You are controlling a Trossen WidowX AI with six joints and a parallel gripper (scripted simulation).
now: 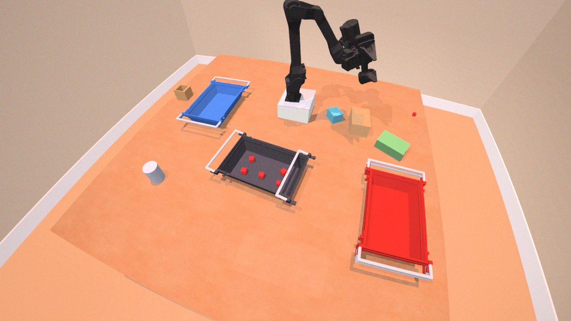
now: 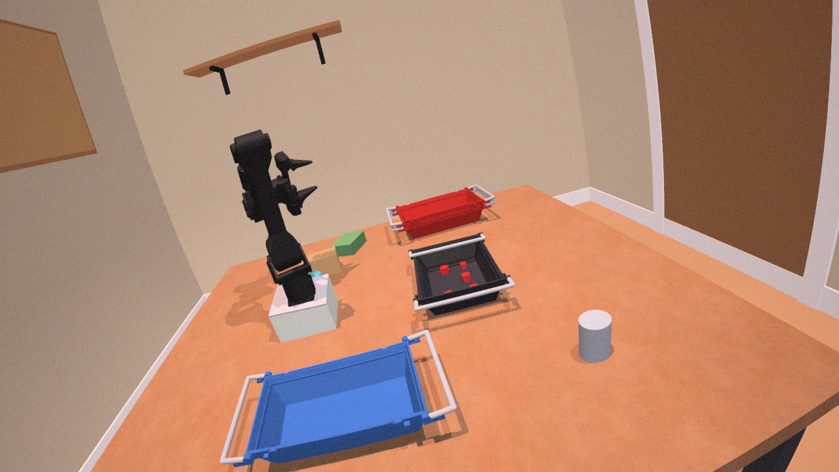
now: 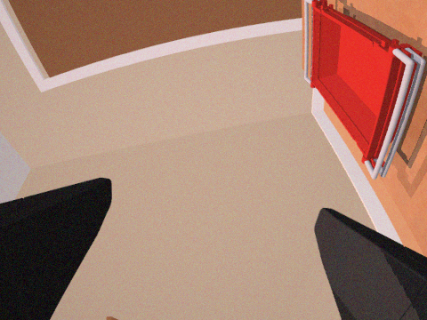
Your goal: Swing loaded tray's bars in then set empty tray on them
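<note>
My gripper tip is 65 cm to the left of the blue tray, 26 cm above it and 3 cm past it. Round my gripper tip: green block (29 cm below, 16 cm to the left, 3 cm ahead); then cyan cube (29 cm below, 9 cm to the right, 9 cm behind); then orange block (28 cm below, 7 cm behind, 2 cm to the left).
</note>
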